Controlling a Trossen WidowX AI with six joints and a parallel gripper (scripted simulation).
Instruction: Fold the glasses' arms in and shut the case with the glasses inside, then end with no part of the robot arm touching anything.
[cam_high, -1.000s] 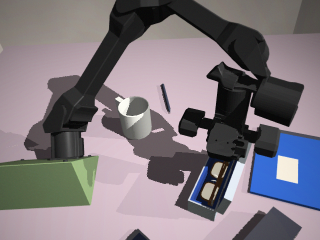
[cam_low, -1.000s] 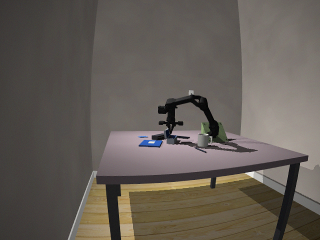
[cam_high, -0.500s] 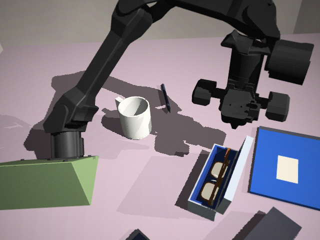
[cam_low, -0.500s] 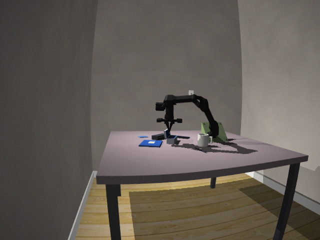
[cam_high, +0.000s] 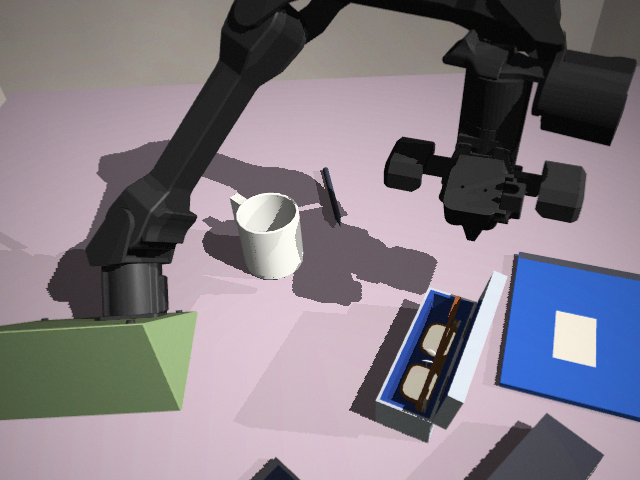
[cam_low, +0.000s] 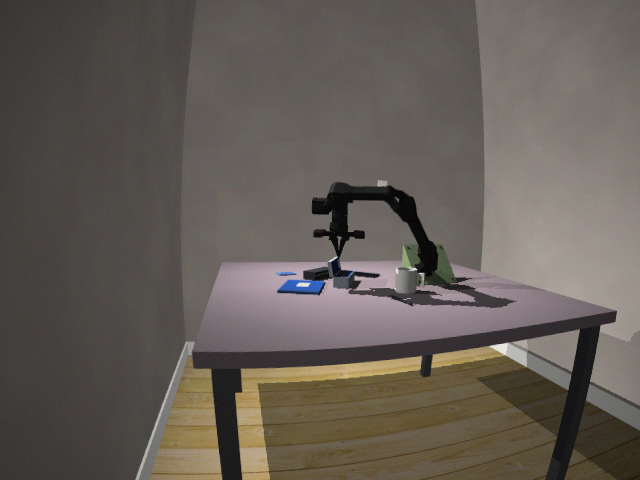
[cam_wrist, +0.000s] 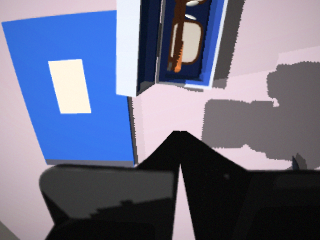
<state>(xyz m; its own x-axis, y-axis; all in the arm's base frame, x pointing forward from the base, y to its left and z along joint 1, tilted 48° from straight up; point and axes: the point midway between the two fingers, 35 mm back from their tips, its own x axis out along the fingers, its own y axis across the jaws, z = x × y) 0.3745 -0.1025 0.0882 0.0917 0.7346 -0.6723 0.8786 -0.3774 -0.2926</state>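
Now: the glasses case lid 20 mm behind my hand, 100 mm to the right of it and 90 mm below it. Also, from my hand: dark grey box (10 mm behind, 240 mm to the right, 130 mm below); then white mug (220 mm behind, 130 mm to the left, 120 mm below); then glasses case (40 mm behind, 90 mm to the right, 110 mm below).
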